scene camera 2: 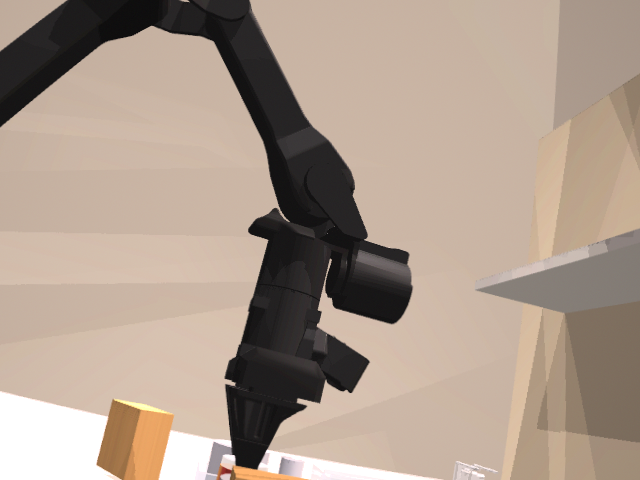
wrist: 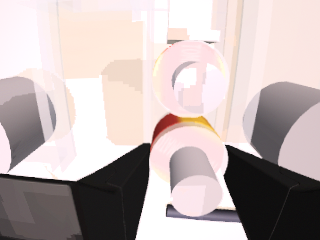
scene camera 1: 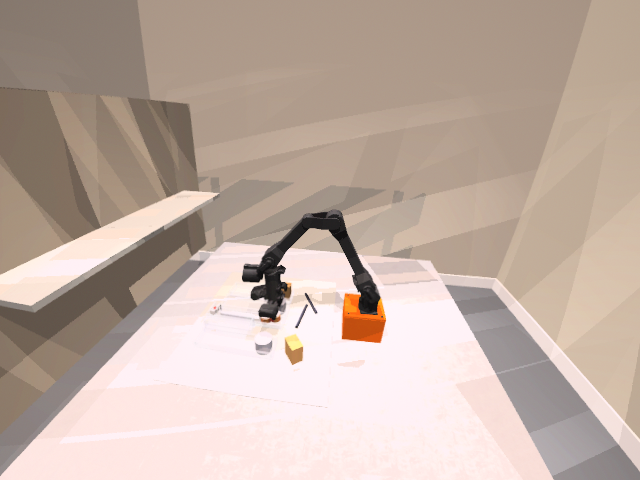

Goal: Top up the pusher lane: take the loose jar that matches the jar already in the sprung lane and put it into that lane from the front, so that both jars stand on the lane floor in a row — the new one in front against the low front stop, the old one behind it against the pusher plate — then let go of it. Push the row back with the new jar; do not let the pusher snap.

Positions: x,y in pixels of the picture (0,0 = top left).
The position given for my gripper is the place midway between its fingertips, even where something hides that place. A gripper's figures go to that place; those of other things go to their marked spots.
Labels:
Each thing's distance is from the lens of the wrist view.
my gripper [wrist: 185,151]: 0.10 m
jar [wrist: 188,158]: 0.08 m
jar [wrist: 190,78]: 0.07 m

